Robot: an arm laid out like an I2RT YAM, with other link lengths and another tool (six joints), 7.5 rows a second.
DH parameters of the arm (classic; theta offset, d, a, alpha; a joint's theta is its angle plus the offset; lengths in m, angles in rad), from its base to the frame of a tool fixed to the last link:
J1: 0 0.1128 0.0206 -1.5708
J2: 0 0 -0.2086 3.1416
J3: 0.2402 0 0.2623 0
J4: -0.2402 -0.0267 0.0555 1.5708
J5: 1.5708 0.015 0 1.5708
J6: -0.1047 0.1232 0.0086 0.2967
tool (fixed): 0 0.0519 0 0
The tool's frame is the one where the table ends.
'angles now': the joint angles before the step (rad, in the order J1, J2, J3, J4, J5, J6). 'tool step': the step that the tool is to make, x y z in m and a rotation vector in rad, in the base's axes. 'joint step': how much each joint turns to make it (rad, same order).
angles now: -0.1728 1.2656 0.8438 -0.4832 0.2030 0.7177
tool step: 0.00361 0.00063 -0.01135 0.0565 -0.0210 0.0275
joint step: -0.0389 0.0075 -0.0339 0.0536 -0.0879 -0.0151
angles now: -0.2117 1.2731 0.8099 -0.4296 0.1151 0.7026
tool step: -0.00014 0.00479 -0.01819 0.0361 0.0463 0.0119
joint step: 0.0000 0.0582 0.0046 0.0001 -0.0275 0.0061
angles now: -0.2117 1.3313 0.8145 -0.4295 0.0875 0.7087
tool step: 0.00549 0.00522 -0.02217 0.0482 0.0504 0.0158
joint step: -0.0015 0.1027 0.0307 0.0122 -0.0399 0.0061
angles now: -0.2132 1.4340 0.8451 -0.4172 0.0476 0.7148
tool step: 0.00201 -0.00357 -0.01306 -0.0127 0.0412 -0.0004
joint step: 0.0000 0.0693 0.0247 0.0076 0.0182 -0.0107
